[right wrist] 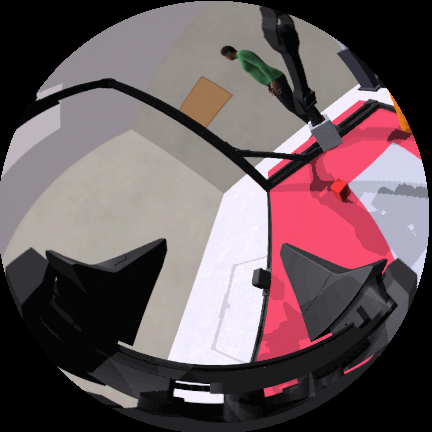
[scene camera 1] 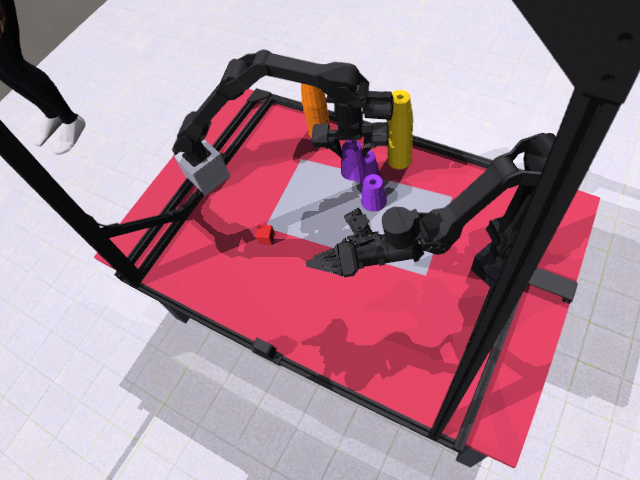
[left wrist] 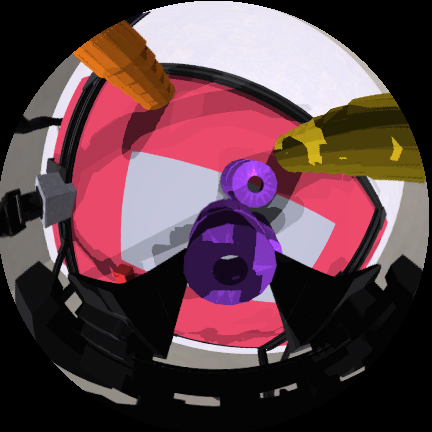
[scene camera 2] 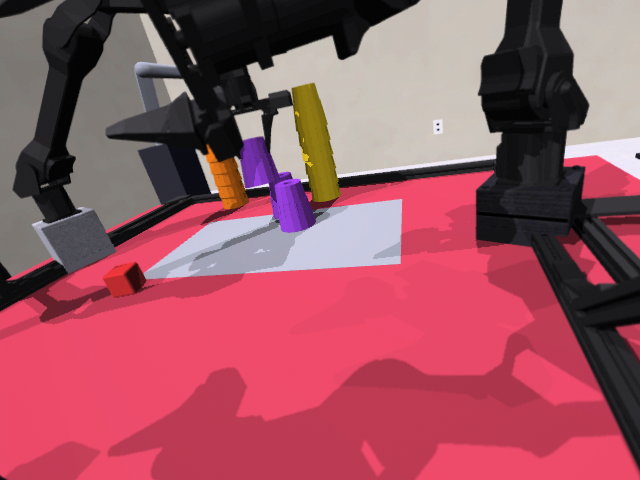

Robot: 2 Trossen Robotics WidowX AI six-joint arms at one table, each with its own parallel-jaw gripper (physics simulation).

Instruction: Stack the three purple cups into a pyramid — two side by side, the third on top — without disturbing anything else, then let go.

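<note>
Scene camera 1: the left gripper, the right gripper. Left wrist view: the left gripper again. Right wrist view: the right gripper again. Also in the pictures: a red cube, a grey mat.
</note>
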